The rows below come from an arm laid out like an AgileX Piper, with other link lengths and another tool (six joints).
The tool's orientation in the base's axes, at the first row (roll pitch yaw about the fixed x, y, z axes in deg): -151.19, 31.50, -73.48
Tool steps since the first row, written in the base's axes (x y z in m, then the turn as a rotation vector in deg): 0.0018, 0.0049, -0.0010, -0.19, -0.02, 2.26; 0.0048, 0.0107, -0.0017, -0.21, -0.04, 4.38; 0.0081, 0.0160, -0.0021, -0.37, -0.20, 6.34; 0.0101, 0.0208, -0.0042, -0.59, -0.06, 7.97
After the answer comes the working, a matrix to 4 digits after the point.
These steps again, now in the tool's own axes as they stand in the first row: -0.0030, -0.0013, 0.0042, -1.21, -0.76, -1.76; -0.0067, -0.0038, 0.0090, -2.31, -1.61, -3.37; -0.0100, -0.0066, 0.0135, -3.24, -2.27, -4.97; -0.0124, -0.0076, 0.0185, -4.26, -2.74, -6.18
The tool's axes in the first row as the columns of a matrix, in the base's axes (rounded; the answer above uses it unrounded):
0.2424, -0.9117, 0.3318
-0.8174, -0.0078, 0.5760
-0.5225, -0.4109, -0.7471

